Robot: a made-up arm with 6 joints. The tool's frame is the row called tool. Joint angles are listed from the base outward. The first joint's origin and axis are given. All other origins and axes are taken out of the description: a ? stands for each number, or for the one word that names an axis. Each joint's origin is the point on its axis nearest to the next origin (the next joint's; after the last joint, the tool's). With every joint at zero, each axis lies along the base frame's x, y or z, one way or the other. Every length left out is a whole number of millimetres.
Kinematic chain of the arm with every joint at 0, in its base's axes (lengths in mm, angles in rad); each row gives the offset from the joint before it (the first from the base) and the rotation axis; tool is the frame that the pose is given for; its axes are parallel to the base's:
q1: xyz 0 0 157 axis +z
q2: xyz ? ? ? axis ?
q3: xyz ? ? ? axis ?
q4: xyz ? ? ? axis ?
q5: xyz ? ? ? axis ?
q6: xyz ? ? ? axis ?
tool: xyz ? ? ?
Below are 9 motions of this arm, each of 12 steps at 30 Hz.
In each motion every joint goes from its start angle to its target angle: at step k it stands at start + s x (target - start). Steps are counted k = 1, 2, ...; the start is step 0. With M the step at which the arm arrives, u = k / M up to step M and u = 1 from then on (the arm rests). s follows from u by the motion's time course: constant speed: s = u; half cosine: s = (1 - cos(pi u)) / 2; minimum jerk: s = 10 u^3 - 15 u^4 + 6 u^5.
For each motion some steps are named. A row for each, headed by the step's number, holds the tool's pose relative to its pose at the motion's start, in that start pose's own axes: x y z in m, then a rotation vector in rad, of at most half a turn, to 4 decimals.
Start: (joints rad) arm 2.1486 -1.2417 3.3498 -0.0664 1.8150 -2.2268
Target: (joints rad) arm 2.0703 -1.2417 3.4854 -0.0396 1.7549 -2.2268
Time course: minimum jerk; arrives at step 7
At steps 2, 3, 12:
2: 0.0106 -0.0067 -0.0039 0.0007 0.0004 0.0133
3: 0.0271 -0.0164 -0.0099 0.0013 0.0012 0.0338
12: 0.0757 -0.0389 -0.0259 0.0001 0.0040 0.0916

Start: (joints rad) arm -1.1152 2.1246 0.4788 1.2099 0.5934 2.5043
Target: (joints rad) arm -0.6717 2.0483 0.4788 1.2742 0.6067 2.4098
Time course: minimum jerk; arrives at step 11
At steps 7, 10, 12:
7: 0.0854 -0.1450 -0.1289 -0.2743 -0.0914 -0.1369
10: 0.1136 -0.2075 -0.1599 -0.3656 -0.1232 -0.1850
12: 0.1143 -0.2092 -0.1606 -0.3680 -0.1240 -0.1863

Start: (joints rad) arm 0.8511 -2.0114 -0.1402 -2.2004 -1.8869 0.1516
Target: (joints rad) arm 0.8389 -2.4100 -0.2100 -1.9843 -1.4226 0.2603
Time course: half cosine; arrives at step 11
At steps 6, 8, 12:
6: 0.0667 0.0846 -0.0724 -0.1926 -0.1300 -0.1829
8: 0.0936 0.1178 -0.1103 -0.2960 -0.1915 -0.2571
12: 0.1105 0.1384 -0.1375 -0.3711 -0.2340 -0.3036

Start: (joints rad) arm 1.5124 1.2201 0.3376 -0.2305 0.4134 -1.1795
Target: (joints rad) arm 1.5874 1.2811 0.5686 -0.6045 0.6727 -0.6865
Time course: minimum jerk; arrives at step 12
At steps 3, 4, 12:
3: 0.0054 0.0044 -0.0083 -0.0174 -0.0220 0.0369
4: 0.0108 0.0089 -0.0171 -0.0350 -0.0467 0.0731
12: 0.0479 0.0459 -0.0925 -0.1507 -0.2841 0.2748

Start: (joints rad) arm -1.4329 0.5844 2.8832 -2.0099 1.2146 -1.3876
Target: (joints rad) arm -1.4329 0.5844 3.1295 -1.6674 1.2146 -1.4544
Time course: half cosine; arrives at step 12
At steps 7, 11, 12:
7: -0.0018 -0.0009 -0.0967 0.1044 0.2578 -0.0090
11: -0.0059 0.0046 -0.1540 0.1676 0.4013 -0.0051
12: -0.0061 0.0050 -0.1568 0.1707 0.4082 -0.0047

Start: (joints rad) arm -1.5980 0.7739 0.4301 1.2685 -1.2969 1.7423
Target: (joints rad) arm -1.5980 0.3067 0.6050 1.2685 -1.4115 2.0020
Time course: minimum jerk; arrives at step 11
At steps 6, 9, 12:
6: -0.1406 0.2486 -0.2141 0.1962 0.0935 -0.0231
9: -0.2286 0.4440 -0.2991 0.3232 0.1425 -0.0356
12: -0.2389 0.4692 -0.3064 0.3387 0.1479 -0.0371

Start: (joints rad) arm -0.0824 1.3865 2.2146 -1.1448 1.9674 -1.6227
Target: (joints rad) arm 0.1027 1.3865 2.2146 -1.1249 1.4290 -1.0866
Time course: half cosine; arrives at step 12
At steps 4, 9, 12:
4: -0.0416 0.0149 -0.0197 -0.1308 -0.0293 -0.1636
9: -0.1369 0.0552 -0.0737 -0.4170 -0.0074 -0.5704
12: -0.1588 0.0659 -0.0881 -0.4779 0.0183 -0.6692

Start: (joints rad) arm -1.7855 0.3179 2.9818 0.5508 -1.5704 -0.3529
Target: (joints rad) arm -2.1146 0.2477 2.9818 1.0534 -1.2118 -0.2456
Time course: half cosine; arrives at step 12
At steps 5, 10, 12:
5: -0.0810 0.0444 0.0053 -0.1273 -0.2838 -0.1514
10: -0.1977 0.1275 -0.0202 -0.3474 -0.7153 -0.3758
12: -0.2106 0.1382 -0.0260 -0.3753 -0.7664 -0.4026

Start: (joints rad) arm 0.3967 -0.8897 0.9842 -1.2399 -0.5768 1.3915
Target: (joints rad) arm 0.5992 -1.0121 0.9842 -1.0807 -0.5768 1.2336
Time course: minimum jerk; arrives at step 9
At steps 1, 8, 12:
1: -0.0012 -0.0012 0.0012 0.0015 -0.0013 -0.0009
8: -0.1192 -0.1080 0.0837 0.1362 -0.1113 -0.0878
12: -0.1208 -0.1094 0.0844 0.1379 -0.1126 -0.0890

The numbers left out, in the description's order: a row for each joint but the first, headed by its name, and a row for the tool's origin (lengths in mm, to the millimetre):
q2: xyz 0 0 0, axis +y
q3: xyz 0 0 527, axis -y
q4: xyz 640 0 0, axis -x
q5: xyz 0 -162 0, axis -y
q6: xyz 0 0 0, axis -x
tool: xyz 0 0 0

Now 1 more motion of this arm.
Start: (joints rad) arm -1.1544 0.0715 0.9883 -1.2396 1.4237 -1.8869
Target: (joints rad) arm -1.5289 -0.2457 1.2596 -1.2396 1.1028 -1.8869
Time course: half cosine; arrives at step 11
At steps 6, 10, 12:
6: 0.1471 -0.0105 -0.2828 0.2306 0.2458 -0.0570
10: 0.1667 0.0136 -0.5070 0.3674 0.4563 -0.1425
12: 0.1656 0.0154 -0.5181 0.3734 0.4673 -0.1477

